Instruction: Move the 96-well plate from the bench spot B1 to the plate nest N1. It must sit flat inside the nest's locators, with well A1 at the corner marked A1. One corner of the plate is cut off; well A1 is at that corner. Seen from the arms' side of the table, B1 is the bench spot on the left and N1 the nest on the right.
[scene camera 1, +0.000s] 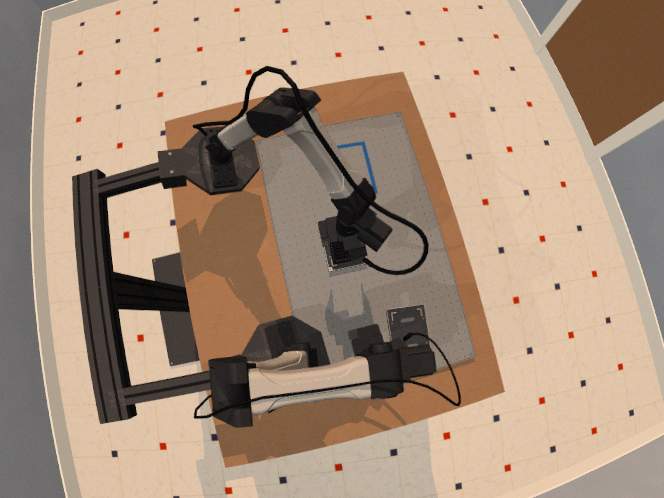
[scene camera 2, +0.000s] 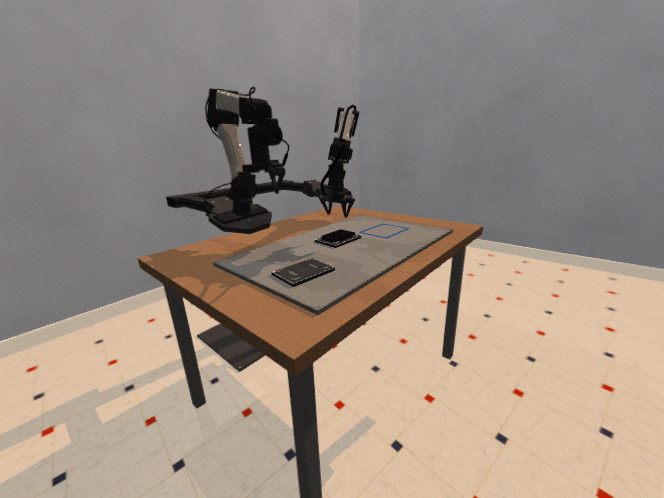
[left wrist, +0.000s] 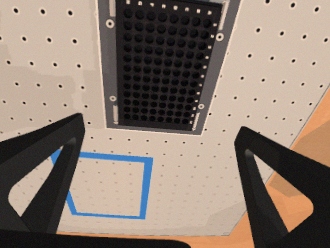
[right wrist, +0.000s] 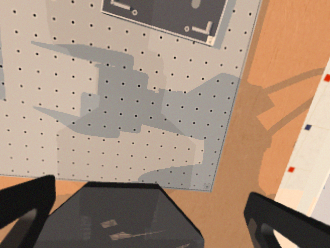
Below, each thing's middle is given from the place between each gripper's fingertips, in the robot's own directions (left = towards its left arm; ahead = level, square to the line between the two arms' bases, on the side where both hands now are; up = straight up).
My right gripper (scene camera 2: 265, 195) is now 7 cm short of the black 96-well plate (left wrist: 158, 94), 31 cm to the right of it and 22 cm above it. Round my right hand: nest N1 (scene camera 2: 302, 269): 16 cm ahead, 2 cm to the right, 24 cm below.
Right now my left hand (scene camera 1: 344, 235) is 90 mm above the black 96-well plate. Also, from my left hand: nest N1 (330 mm to the right, 110 mm below, 90 mm ahead).
